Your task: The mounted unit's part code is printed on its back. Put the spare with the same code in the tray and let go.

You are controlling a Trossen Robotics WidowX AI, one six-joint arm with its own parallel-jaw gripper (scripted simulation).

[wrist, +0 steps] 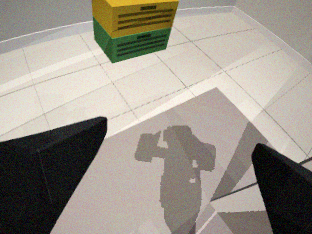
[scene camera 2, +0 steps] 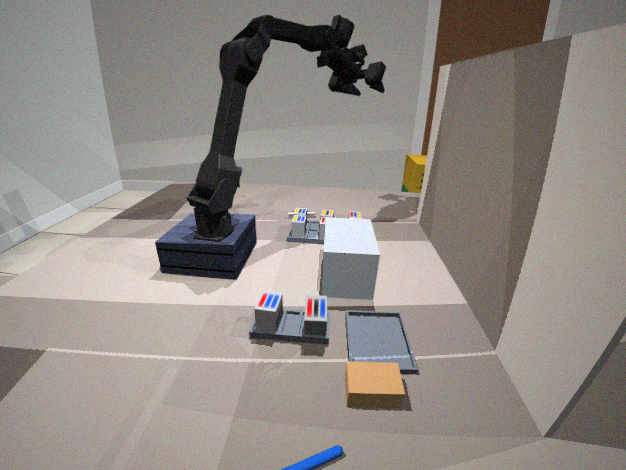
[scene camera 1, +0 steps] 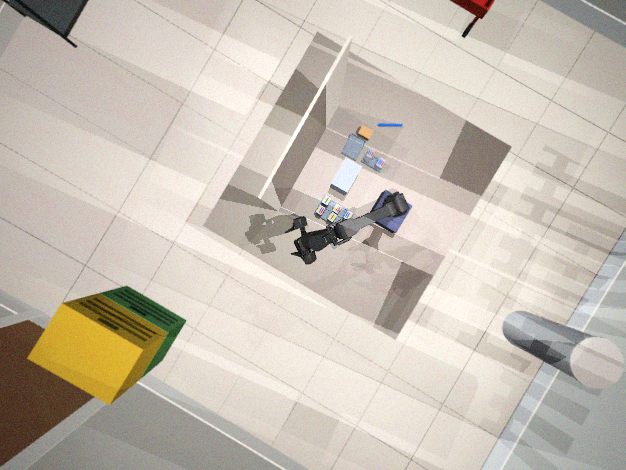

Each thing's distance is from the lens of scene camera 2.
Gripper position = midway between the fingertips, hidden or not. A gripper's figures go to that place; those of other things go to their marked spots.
my gripper [scene camera 2: 371,93]: 101 cm
rack [scene camera 2: 291,329]: 51 cm
grey tray [scene camera 2: 372,336]: 52 cm
